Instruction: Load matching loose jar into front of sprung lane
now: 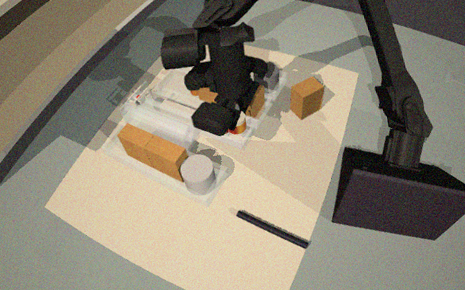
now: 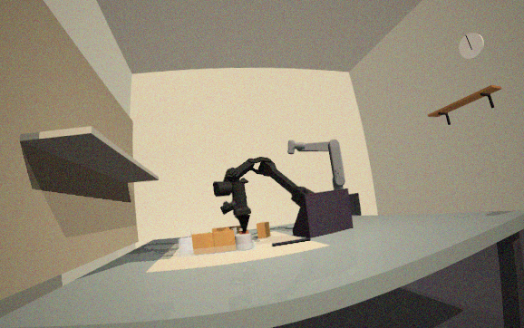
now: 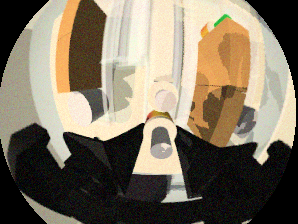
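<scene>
Now: the translucent lane rack 15 cm ahead of my gripper tip, 1 cm to the right of it and 3 cm below it. Round my gripper tip: orange box 13 cm behind, 11 cm to the right, 2 cm below; black bar 11 cm behind, 19 cm to the left, 4 cm below.
</scene>
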